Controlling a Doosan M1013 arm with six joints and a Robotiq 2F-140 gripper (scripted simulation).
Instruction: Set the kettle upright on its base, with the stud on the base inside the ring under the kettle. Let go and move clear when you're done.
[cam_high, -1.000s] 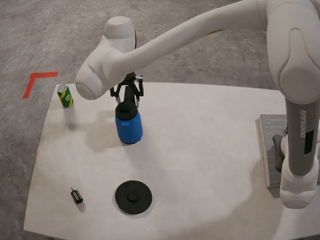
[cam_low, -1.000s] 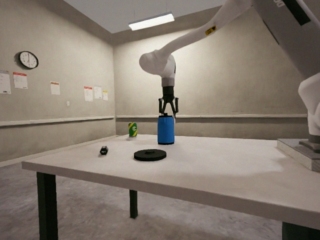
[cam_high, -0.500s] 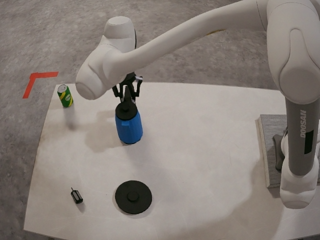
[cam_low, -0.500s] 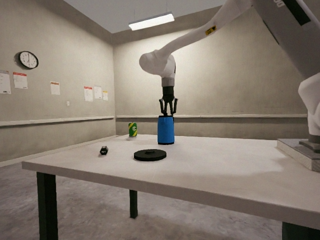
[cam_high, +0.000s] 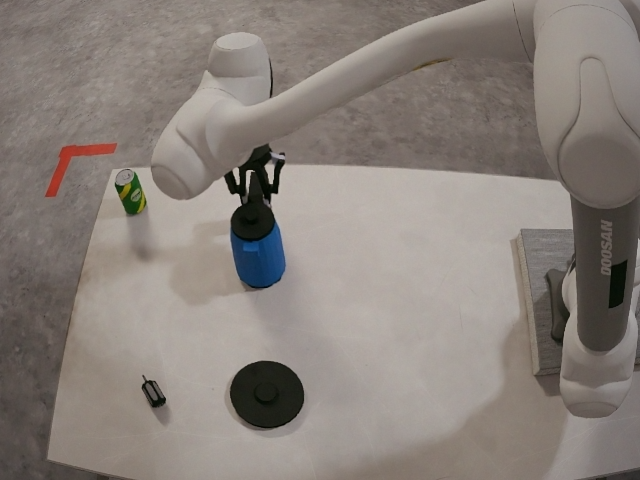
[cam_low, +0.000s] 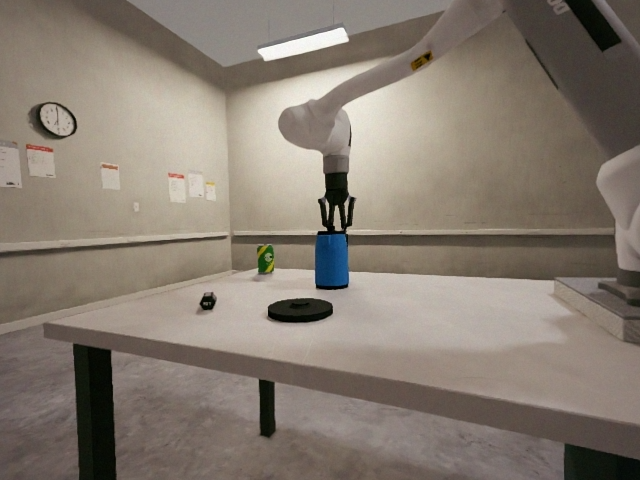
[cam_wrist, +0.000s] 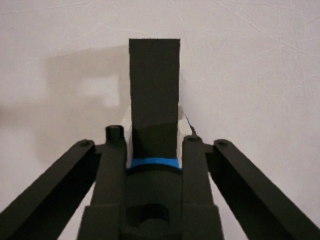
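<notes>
Right now the blue kettle is 6 cm below my hand and 3 cm to the left of it. Also, from my hand: green can: 36 cm ahead, 9 cm below, 8 cm to the right; then round black base: 36 cm to the left, 14 cm below, 6 cm behind.
</notes>
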